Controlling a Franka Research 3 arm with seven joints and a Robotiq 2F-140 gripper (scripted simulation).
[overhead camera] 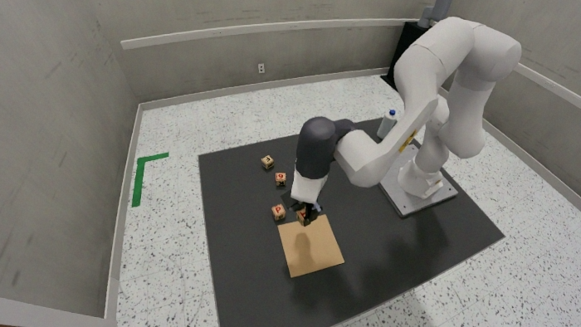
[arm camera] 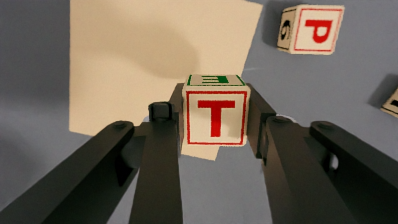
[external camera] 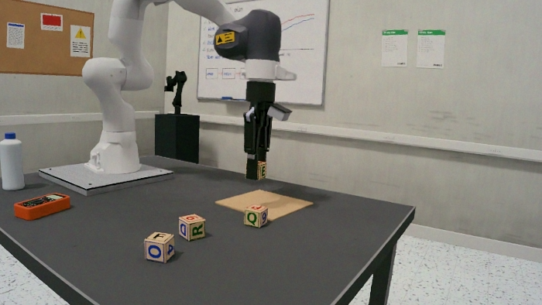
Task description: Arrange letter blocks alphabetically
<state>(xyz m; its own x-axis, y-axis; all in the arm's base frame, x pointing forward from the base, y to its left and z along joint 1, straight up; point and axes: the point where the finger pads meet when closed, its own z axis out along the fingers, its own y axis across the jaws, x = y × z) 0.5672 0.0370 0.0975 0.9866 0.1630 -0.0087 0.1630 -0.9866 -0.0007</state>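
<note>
Right now my hand is 120 mm above the tan mat, 60 mm to the right of it and 10 mm past it. Round my hand: white bottle (640 mm behind, 380 mm to the right, 40 mm below); orange meter (400 mm to the right, 360 mm behind, 100 mm below); T block (10 mm below).
</note>
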